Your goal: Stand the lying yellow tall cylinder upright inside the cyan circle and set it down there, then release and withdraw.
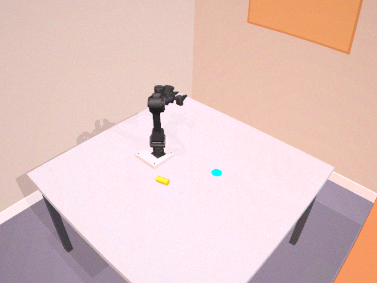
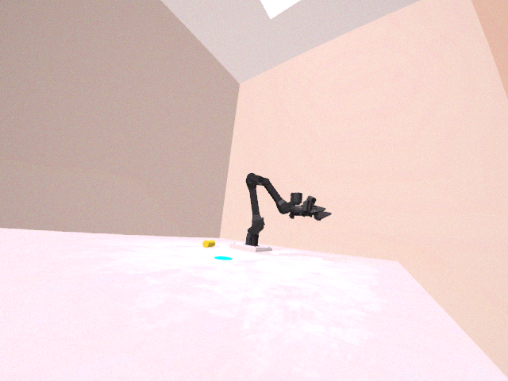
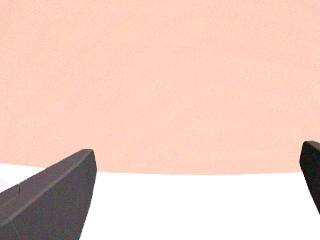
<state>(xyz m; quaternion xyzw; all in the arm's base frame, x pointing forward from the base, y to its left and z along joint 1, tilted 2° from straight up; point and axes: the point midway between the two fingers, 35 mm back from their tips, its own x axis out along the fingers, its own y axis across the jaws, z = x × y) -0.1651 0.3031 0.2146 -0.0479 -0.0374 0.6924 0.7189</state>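
My gripper tip is 350 mm short of the yellow cylinder, 460 mm to the left of it and 210 mm above it. From my gripper tip the other things lie so: cyan circle 490 mm ahead, 190 mm to the right, 230 mm below.
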